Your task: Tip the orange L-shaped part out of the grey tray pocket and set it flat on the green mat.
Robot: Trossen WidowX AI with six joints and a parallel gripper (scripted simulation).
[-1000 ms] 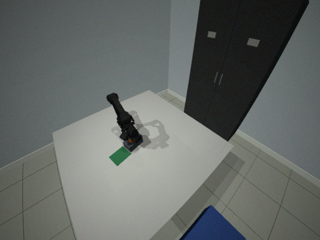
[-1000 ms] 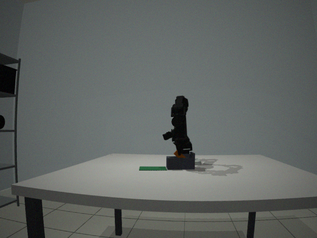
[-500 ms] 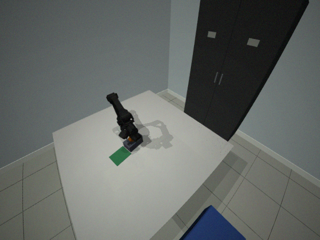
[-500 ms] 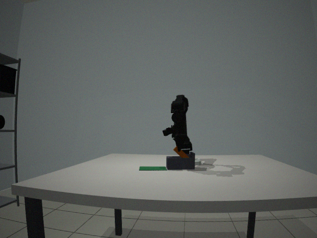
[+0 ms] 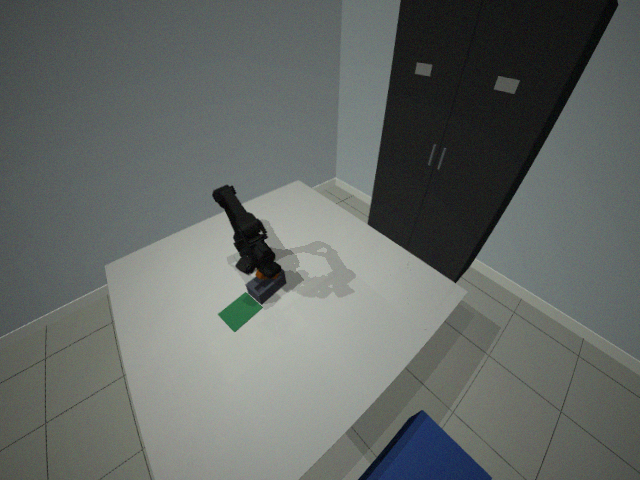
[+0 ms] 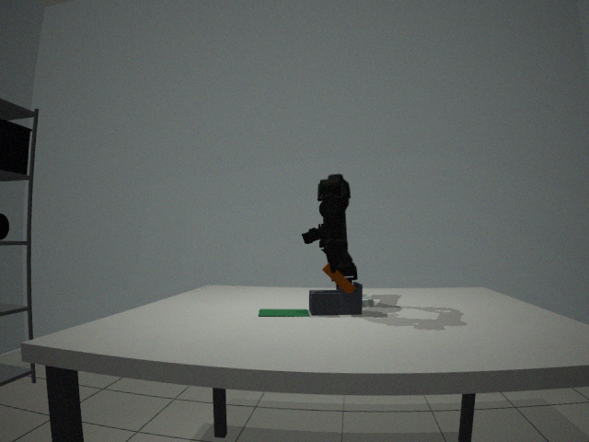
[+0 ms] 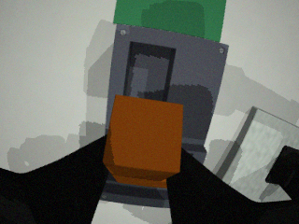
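Right now my gripper tip is 14 cm to the left of the green mat, 14 cm above it and 1 cm short of it. The rest, counted from my gripper tip: orange L-shaped part: 3 cm to the left, 3 cm below, 2 cm behind.
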